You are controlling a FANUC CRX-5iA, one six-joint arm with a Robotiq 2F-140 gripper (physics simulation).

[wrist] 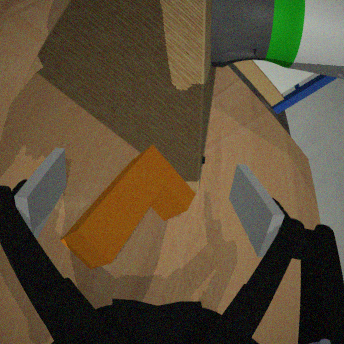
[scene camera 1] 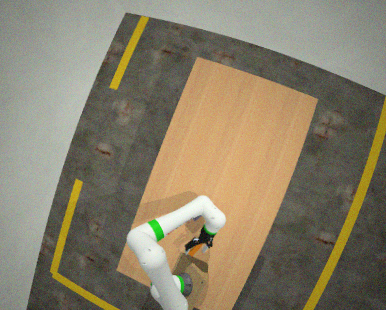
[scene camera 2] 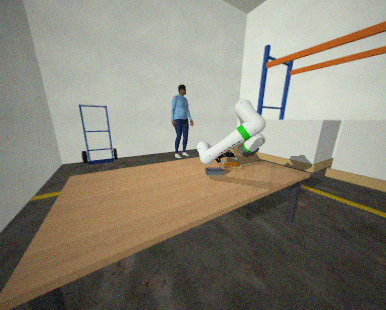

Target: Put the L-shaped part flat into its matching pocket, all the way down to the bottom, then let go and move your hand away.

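Pixels of known places: gripper, between the fingertips: [wrist: 150, 174] [scene camera 1: 194, 252] [scene camera 2: 231, 160]; arm's base, origin of its link: [wrist: 214, 6] [scene camera 1: 185, 284] [scene camera 2: 244, 151].
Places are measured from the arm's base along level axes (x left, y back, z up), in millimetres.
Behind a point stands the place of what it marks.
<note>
The orange L-shaped part [scene camera 1: 194, 251] {z -89, x 51, y -200 mm} [scene camera 2: 231, 164] {z -103, x 68, y -210 mm} [wrist: 117, 207] {z -89, x 45, y -232 mm} lies at the foot of the robot's wooden base block, its long arm running diagonally in the wrist view. Whether it rests fully flat is hard to tell. My gripper [scene camera 1: 197, 247] {z -73, x 50, y -202 mm} [wrist: 150, 174] {z -73, x 50, y -202 mm} is wide open, with one grey finger pad on each side of the part and a gap to it on both sides. A blue-grey block [scene camera 2: 214, 171] {z -85, x 208, y -494 mm} sits on the table a little apart from the part; it is mostly hidden under the arm in scene camera 1. No matching pocket can be made out.
The wooden base block [scene camera 1: 199, 280] {z 64, x -52, y -117 mm} [wrist: 125, 85] {z -69, x -6, y -148 mm} stands right beside the part, close ahead of the fingers. The arm's grey and green base joint [wrist: 242, 32] {z 14, x 36, y -61 mm} is beyond it. The wooden table [scene camera 1: 235, 140] {z -119, x 177, y -1008 mm} [scene camera 2: 140, 210] {z -119, x 459, y -1080 mm} carries these things; a table edge runs at the right in the wrist view.
</note>
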